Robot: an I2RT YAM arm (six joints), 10 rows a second.
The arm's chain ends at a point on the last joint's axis. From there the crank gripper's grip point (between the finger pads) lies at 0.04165 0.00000 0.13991 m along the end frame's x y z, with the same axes.
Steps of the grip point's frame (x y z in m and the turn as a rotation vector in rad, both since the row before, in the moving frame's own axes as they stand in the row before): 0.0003, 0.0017, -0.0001, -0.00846, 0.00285, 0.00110; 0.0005, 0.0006, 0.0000, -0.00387, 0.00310, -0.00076; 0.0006, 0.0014, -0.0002, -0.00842, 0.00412, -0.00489; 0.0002, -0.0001, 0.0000, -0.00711, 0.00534, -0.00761; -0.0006, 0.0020, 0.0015, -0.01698, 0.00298, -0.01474; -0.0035, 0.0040, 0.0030, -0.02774, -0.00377, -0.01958; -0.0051, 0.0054, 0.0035, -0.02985, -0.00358, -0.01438; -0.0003, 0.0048, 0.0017, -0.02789, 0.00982, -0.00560
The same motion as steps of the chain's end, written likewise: -0.0001, 0.0005, 0.0000, -0.00846, 0.00285, 0.00110; 0.0001, 0.0001, 0.0001, -0.00387, 0.00310, -0.00076; 0.0000, 0.0004, 0.0000, -0.00842, 0.00412, -0.00489; -0.0005, -0.0008, 0.0002, -0.00711, 0.00534, -0.00761; -0.0010, 0.0002, 0.0016, -0.01698, 0.00298, -0.01474; -0.0030, 0.0009, 0.0029, -0.02774, -0.00377, -0.01958; -0.0046, 0.0018, 0.0034, -0.02985, -0.00358, -0.01438; -0.0017, 0.0011, 0.0022, -0.02789, 0.00982, -0.00560
